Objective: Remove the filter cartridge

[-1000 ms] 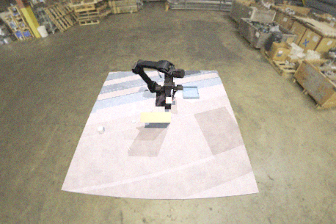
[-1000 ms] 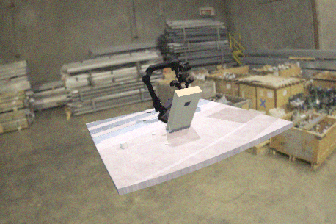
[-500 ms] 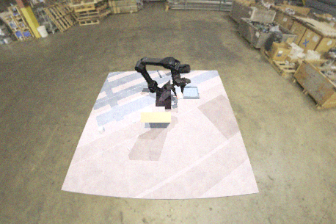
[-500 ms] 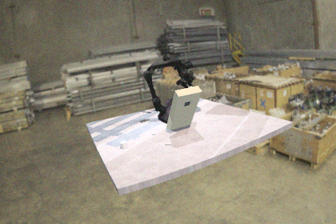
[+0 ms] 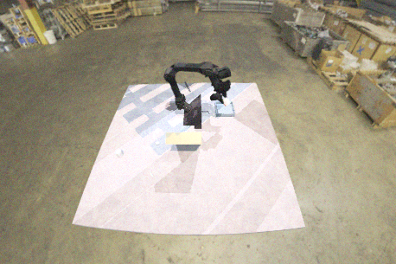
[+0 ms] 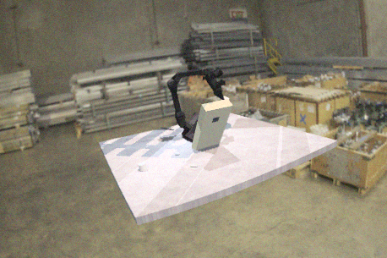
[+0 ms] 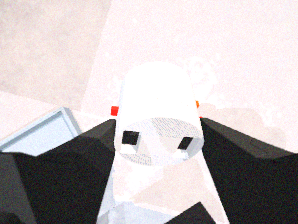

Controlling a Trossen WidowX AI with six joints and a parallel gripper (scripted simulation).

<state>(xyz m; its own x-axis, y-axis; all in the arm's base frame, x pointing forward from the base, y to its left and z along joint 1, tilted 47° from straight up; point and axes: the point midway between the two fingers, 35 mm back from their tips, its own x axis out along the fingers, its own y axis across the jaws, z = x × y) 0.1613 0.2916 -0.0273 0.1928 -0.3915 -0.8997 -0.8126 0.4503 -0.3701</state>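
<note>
Right now the tray is 25 cm below my gripper tip, 19 cm behind it and 6 cm to the left of it. From my gripper tip the other things lie so: round filter cartridge right at my gripper tip; service panel 27 cm to the right, 18 cm ahead, 10 cm below.
</note>
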